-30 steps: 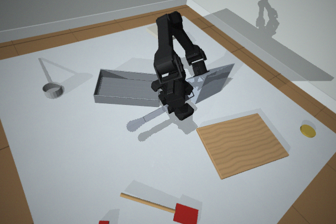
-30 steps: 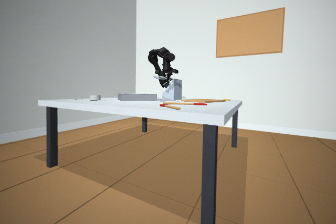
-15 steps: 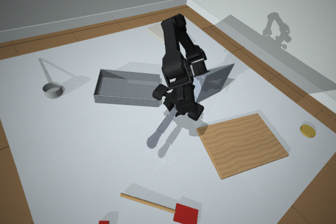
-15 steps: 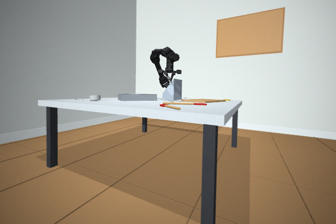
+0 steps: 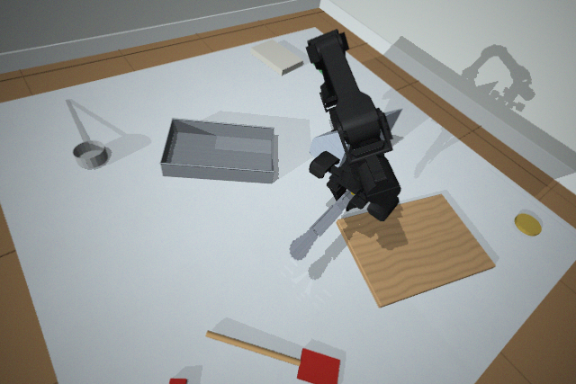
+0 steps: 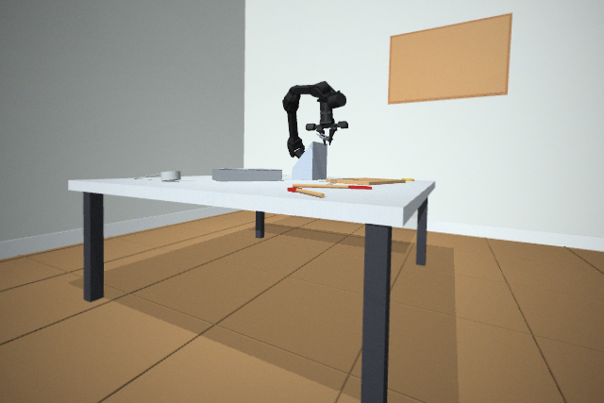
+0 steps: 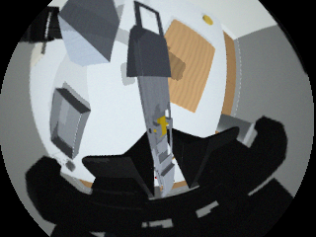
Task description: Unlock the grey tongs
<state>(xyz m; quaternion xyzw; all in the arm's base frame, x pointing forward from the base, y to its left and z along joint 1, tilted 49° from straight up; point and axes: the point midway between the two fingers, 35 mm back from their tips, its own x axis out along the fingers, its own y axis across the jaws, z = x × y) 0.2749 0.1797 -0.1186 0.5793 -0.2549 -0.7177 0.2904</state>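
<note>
Now: the wooden board 19 cm behind my gripper tip, 16 cm below it and 15 cm to the left of it. Round my gripper tip: grey roasting tin: 40 cm to the right, 14 cm below, 5 cm ahead; red-bladed spatula: 26 cm ahead, 17 cm below, 13 cm to the left; yellow disc: 54 cm behind, 33 cm to the left, 16 cm below.
</note>
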